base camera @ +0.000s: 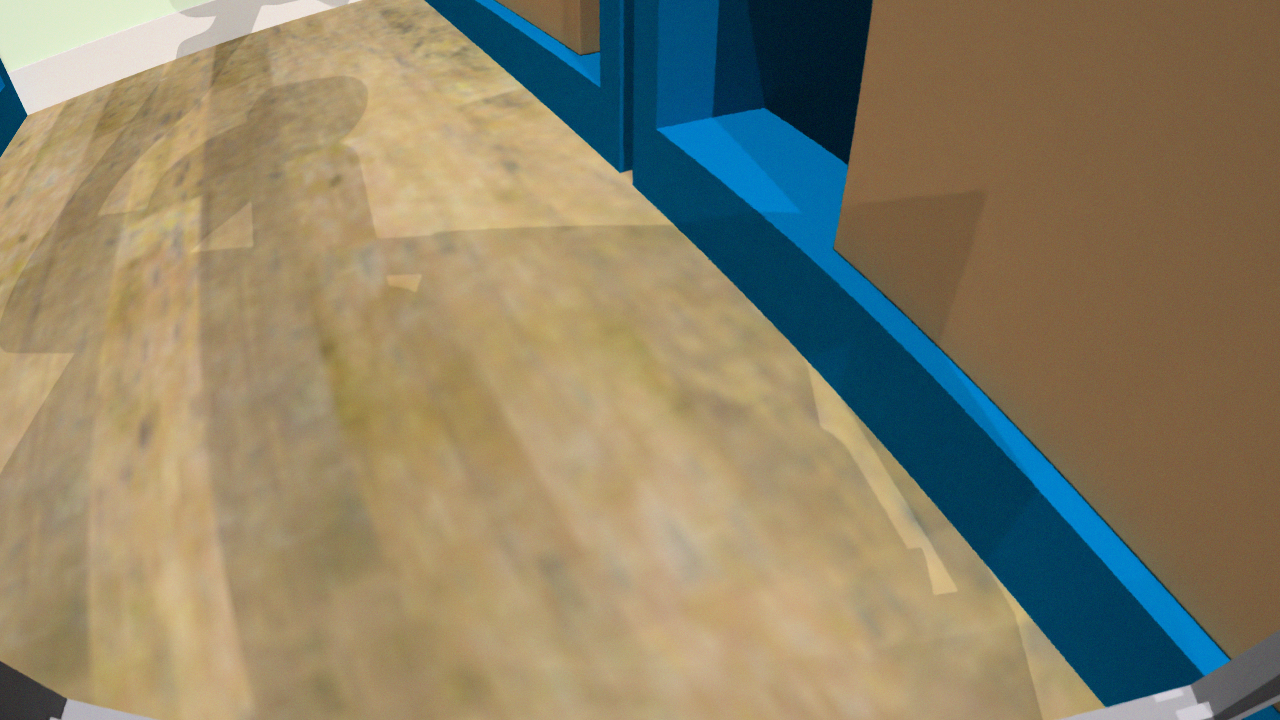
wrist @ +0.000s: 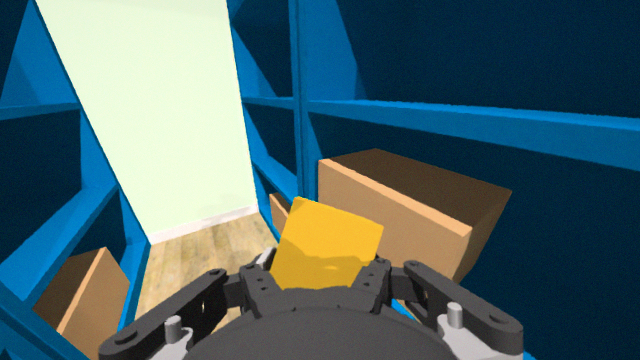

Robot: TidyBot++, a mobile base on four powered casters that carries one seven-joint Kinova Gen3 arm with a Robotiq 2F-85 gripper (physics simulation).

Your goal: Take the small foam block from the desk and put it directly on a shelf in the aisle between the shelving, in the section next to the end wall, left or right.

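Places are measured from the arm's base along level axes (x ahead, y left, z up), in centimetres.
Pixels of known places: gripper, fingertip midpoint: (wrist: 315, 256).
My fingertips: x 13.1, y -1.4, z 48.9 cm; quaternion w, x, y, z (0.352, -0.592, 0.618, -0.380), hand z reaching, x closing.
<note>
Ahead of a thing's pixels: the offset from my fingertips to its top centre. "spot": to the spot under its first point. Level surfaces: height alone.
My gripper (wrist: 315, 256) is shut on the small foam block {dx -1.9, dy +0.1, dz +6.7 cm} (wrist: 327, 237), a yellow block that stands up tilted between the fingers in the wrist view. The block is held in the aisle, in front of the right shelving (wrist: 301, 125). The pale end wall (wrist: 165, 120) (base camera: 80, 26) stands at the far end of the aisle. The right-hand section next to it has a shelf {dz -35.2 cm} (wrist: 275, 176) beyond the upright. The left shelving (wrist: 100, 150) shows a shelf (wrist: 65, 235) near the end wall. The block and gripper do not show in the base camera view.
A large open brown box {dx +35.4, dy -27.4, dz -8.2 cm} (wrist: 395, 210) stands on the nearer right shelving, with a smaller brown box {dx +94.3, dy +3.5, dz -53.9 cm} (wrist: 279, 210) beyond it. Another brown box {dx +35.0, dy +101.7, dz -53.9 cm} (wrist: 100, 300) stands low on the left. In the base camera view, the right shelving's blue bottom edge (base camera: 859, 376) and a brown box {spot: dx +18.2, dy -20.1, dz -71.8 cm} (base camera: 1092, 313) are close on the right.
</note>
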